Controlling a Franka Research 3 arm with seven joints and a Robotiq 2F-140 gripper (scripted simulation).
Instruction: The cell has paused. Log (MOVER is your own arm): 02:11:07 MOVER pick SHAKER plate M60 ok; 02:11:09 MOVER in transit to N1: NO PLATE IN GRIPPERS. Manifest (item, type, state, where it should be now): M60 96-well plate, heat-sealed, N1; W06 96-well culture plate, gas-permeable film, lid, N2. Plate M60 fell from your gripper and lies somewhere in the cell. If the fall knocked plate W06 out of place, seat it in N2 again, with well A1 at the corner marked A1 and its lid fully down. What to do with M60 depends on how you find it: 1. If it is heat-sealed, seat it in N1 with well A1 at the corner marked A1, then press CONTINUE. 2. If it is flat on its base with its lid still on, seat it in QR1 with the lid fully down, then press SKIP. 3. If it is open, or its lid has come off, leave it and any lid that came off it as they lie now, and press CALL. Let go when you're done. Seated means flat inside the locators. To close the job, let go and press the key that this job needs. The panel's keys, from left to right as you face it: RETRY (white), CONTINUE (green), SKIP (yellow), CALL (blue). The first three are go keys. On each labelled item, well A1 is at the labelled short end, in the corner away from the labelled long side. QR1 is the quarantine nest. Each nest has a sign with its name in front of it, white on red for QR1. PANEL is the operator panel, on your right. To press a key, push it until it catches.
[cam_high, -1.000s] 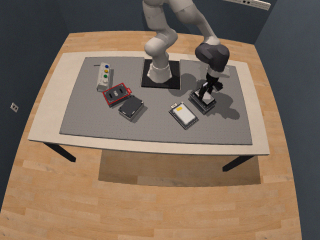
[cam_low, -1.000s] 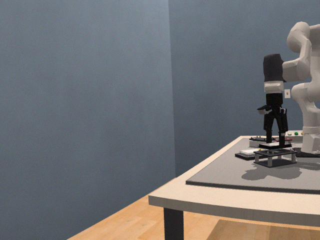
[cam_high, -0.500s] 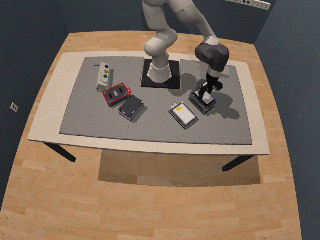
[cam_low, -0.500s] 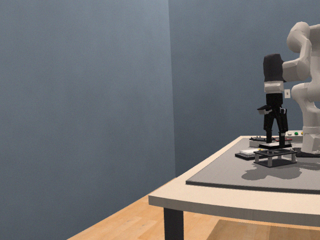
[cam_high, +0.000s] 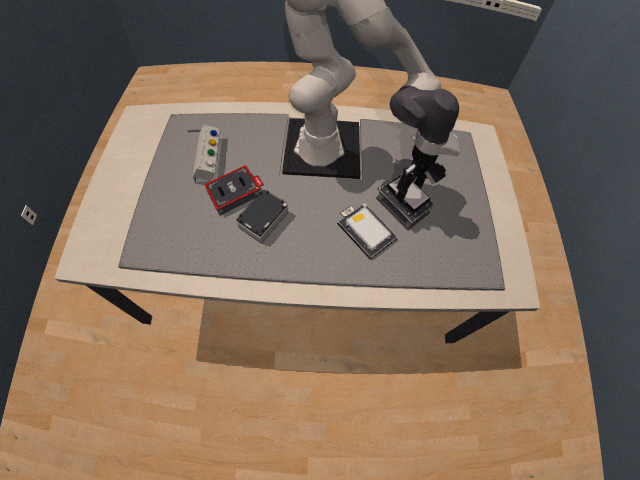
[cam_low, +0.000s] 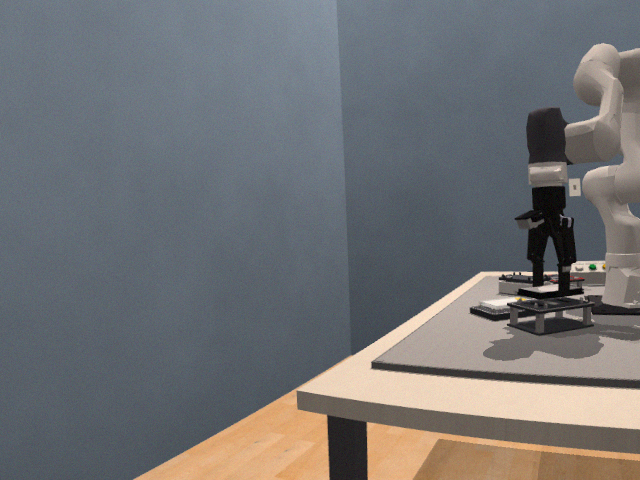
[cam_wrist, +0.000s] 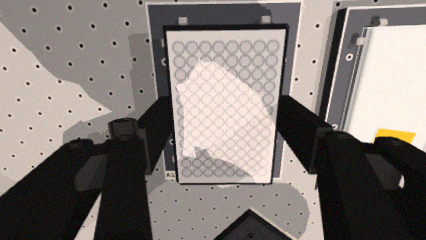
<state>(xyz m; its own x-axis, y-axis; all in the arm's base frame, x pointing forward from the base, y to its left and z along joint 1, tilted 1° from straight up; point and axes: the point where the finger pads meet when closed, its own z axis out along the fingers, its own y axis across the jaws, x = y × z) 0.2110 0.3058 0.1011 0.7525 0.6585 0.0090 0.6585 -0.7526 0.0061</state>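
Now: hand 20 mm above the plate M60. The rest, counted from my hand: plate W06: 110 mm ahead, 130 mm to the right, 70 mm below; shaker block: 120 mm ahead, 480 mm to the right, 50 mm below; A1 mark: 90 mm behind, 10 mm to the right, 50 mm below.
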